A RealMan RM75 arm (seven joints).
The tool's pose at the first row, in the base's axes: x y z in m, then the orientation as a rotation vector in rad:
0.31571, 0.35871, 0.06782, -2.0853, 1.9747, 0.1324
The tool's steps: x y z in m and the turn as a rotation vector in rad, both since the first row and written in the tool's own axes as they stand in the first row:
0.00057, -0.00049, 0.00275, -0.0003, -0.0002, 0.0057
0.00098, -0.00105, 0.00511, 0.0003, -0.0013, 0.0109
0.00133, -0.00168, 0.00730, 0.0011, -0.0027, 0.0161
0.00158, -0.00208, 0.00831, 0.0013, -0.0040, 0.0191
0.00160, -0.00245, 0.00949, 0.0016, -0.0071, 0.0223
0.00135, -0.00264, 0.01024, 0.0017, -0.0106, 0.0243
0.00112, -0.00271, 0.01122, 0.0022, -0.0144, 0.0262
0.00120, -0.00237, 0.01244, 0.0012, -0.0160, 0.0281
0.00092, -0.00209, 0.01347, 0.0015, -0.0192, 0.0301
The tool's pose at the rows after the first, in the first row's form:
0.31655, 0.35887, 0.06510, -2.0799, 1.9808, 0.1340
0.31741, 0.35910, 0.06281, -2.0740, 1.9855, 0.1355
0.31831, 0.35934, 0.06070, -2.0678, 1.9899, 0.1372
0.31884, 0.35937, 0.05972, -2.0642, 1.9923, 0.1389
0.31934, 0.35966, 0.05863, -2.0595, 1.9938, 0.1423
0.31960, 0.36010, 0.05799, -2.0558, 1.9938, 0.1461
0.31977, 0.36057, 0.05712, -2.0519, 1.9934, 0.1498
0.31958, 0.36079, 0.05588, -2.0499, 1.9948, 0.1528
0.31940, 0.36131, 0.05492, -2.0463, 1.9950, 0.1562

